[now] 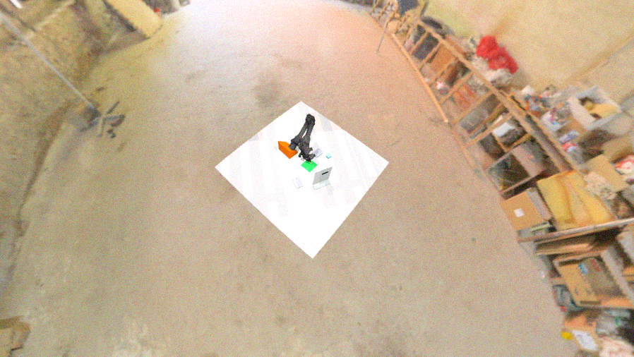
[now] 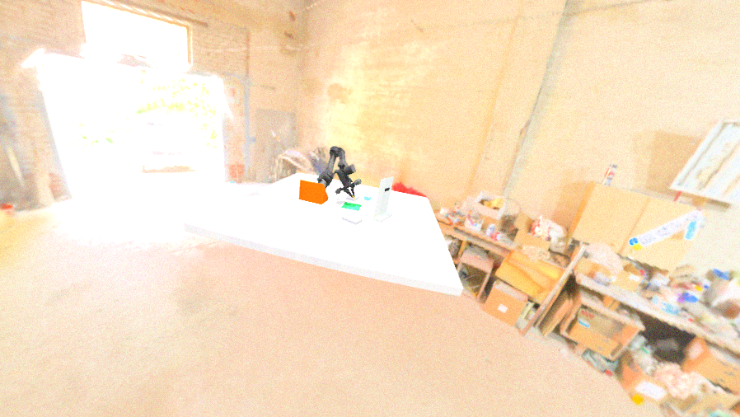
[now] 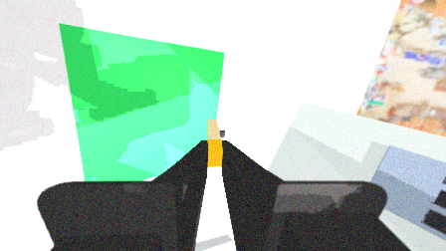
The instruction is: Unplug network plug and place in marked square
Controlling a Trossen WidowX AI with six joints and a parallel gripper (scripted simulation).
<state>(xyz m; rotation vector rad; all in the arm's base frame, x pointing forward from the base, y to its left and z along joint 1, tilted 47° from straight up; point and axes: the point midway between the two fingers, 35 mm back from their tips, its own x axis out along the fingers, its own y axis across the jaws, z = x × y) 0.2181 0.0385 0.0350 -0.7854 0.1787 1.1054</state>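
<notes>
The green marked square is 70 mm below my gripper tip and 10 mm behind it. The rest, counted from my gripper tip: network plug right at my gripper tip; then small cyan object 220 mm to the left, 50 mm below, 40 mm ahead; then white panel 220 mm ahead, 50 mm above, 30 mm to the right.
</notes>
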